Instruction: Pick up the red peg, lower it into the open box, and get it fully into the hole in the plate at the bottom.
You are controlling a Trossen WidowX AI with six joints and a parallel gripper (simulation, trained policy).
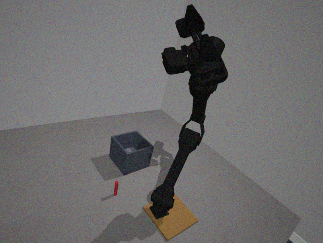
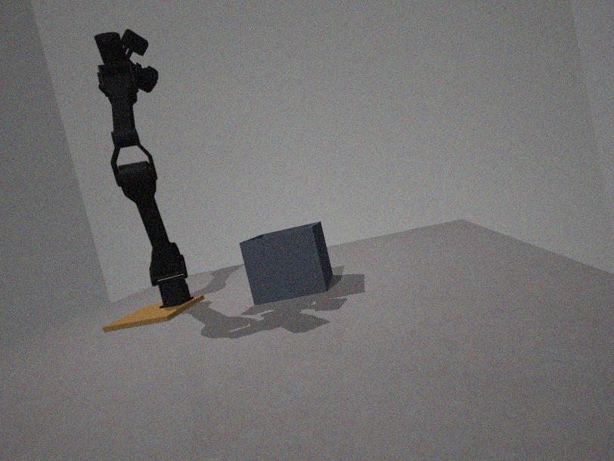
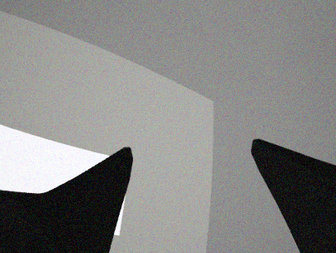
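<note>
Right now my gripper tip is 69 cm above the red peg and 23 cm short of it. The rest, counted from my gripper tip: plate (69 cm below, 42 cm ahead, 15 cm to the right).
</note>
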